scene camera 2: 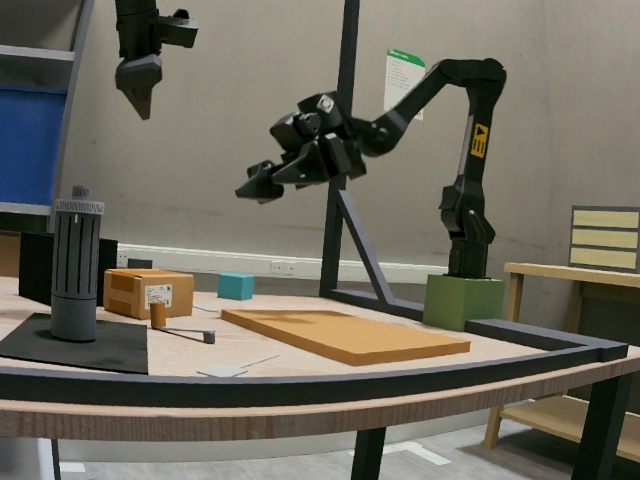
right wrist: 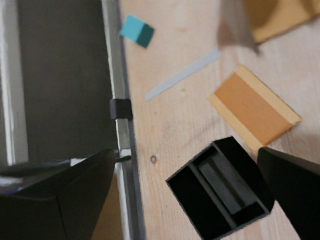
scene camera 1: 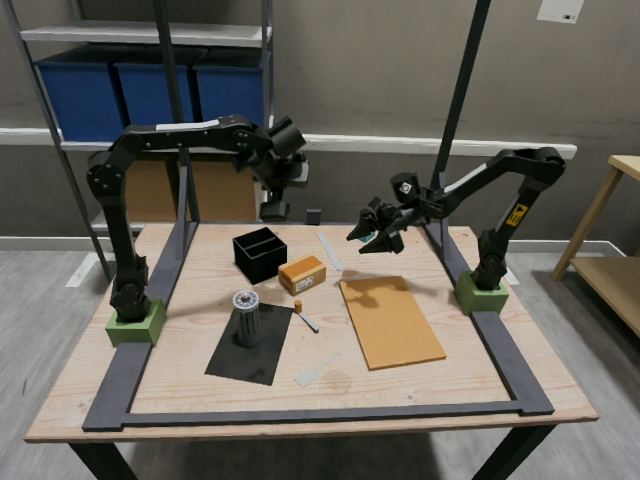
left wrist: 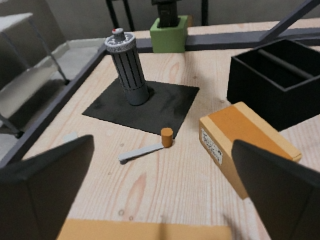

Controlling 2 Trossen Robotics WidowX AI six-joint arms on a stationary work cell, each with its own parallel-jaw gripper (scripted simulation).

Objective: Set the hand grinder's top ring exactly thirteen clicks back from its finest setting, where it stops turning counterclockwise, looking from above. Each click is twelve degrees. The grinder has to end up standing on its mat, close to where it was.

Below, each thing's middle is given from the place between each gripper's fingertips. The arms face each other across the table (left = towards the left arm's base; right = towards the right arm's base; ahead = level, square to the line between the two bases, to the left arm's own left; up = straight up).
The dark hand grinder (left wrist: 127, 64) is 21 cm below my right hand, 18 cm ahead of it and 11 cm to the right of it. The rest, counted from my right hand: crank (scene camera 2: 157, 310): 31 cm below, 13 cm ahead, 5 cm to the left; black divided bin (scene camera 1: 257, 261): 27 cm below, 11 cm behind, 7 cm to the right; cardboard box (scene camera 2: 128, 292): 29 cm below, 5 cm to the left, 3 cm behind.
My left hand is 100 mm short of the orange board (scene camera 2: 356, 341), 70 mm to the right of it and 200 mm above it. Also, from my left hand: crank (80 mm ahead, 150 mm to the right, 190 mm below); grey strip (right wrist: 213, 53) (220 mm behind, 40 mm to the right, 200 mm below); cardboard box (80 mm behind, 150 mm to the right, 180 mm below).
